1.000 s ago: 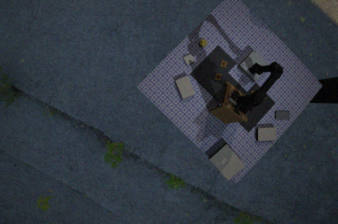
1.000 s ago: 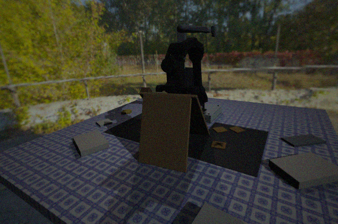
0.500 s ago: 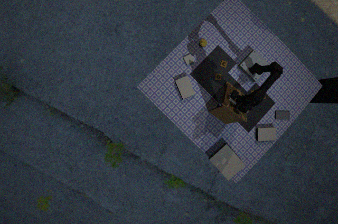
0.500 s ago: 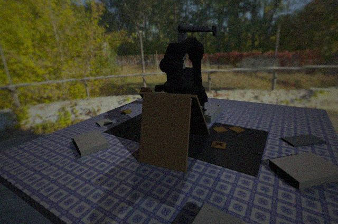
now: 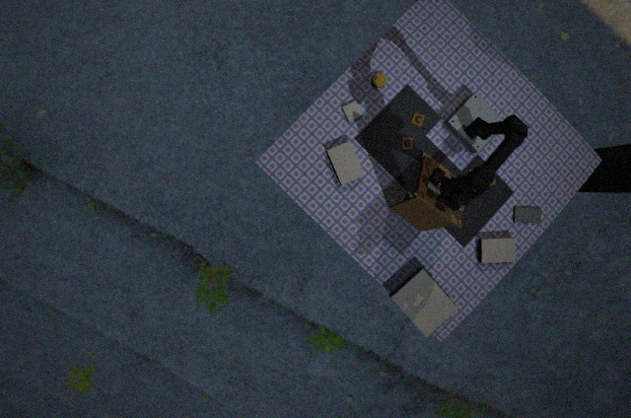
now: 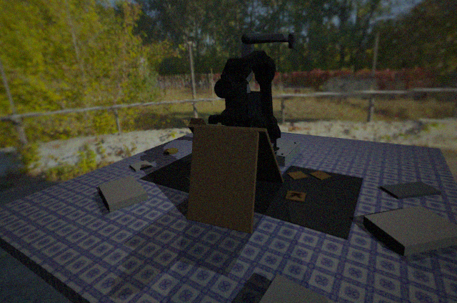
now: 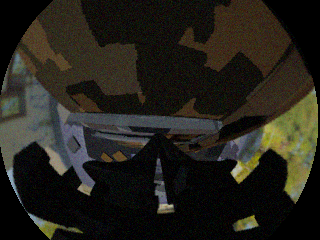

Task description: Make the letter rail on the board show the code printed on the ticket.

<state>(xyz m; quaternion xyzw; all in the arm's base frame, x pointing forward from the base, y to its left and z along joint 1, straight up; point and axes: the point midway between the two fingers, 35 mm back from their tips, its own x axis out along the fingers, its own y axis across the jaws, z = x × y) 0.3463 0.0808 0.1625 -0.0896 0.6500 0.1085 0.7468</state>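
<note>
Now: gripper tip 10 mm short of the letter tile marked f and 30 mm to the left of it. Also, from my gripper tip: letter tile marked g: 60 mm behind, 230 mm to the right, 170 mm below; brown letter board: 20 mm ahead, 20 mm to the left, 80 mm below; dark mat: 150 mm behind, 60 mm to the right, 170 mm below.
</note>
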